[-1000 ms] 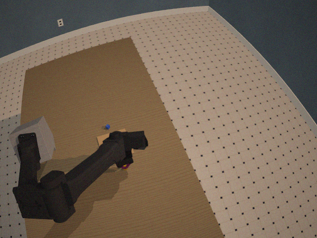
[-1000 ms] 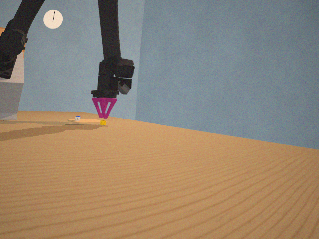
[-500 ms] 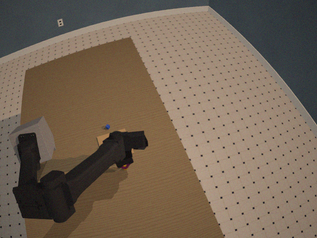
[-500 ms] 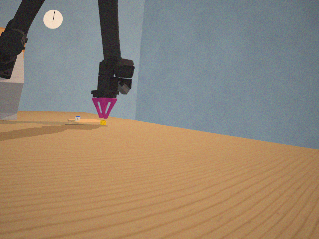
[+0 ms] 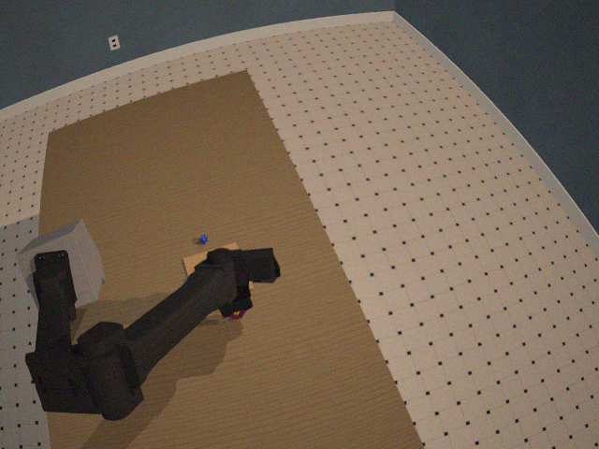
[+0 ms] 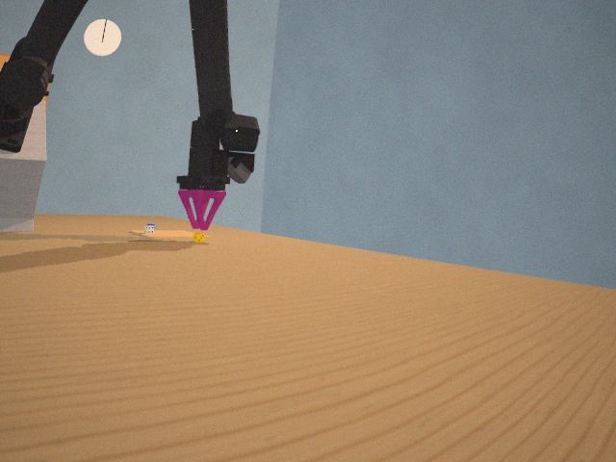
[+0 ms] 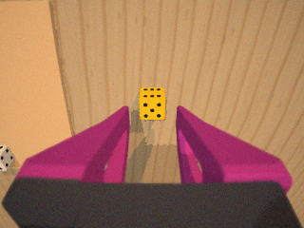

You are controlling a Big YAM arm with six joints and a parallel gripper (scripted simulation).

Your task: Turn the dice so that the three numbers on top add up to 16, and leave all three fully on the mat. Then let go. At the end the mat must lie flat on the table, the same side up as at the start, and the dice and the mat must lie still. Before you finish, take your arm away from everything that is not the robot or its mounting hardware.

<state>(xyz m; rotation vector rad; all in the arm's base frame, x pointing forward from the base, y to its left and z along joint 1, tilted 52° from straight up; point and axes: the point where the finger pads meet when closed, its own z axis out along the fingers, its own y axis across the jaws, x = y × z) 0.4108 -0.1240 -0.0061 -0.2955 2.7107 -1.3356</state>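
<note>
Now: the yellow die 2 cm below my hand. Also, from my hand: mat: 2 cm behind, 13 cm to the left, 3 cm below; then white die: 7 cm behind, 12 cm to the left, 2 cm below; then blue die: 3 cm behind, 23 cm to the left, 2 cm below.
</note>
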